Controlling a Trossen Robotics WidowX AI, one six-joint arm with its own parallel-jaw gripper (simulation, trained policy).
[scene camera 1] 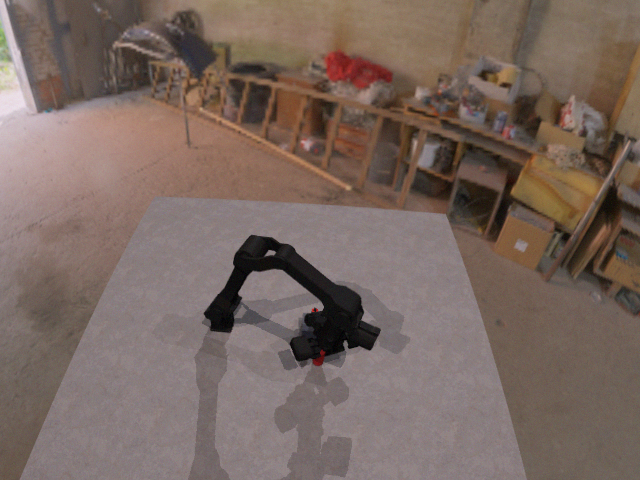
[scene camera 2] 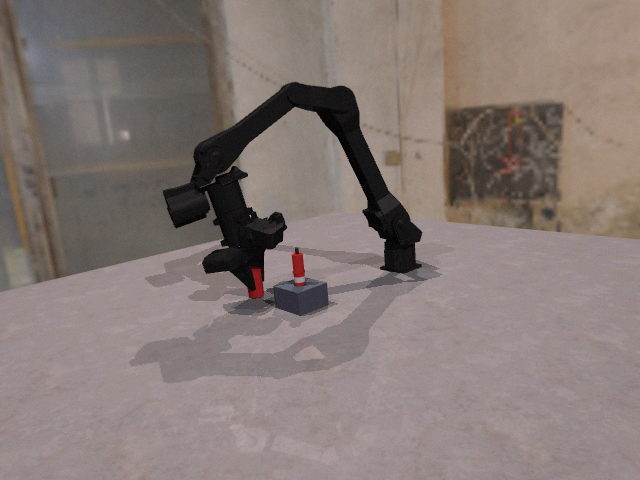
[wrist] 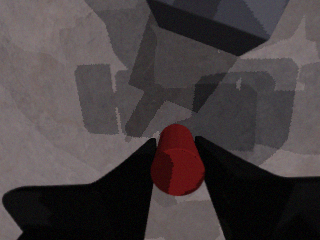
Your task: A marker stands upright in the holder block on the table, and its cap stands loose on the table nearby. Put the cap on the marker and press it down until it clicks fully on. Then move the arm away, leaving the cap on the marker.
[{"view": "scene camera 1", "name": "gripper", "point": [317, 356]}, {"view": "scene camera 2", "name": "gripper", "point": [257, 285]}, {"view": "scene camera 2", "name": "holder block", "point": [315, 298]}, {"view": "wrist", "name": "gripper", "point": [175, 142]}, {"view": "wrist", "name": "red cap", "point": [177, 169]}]
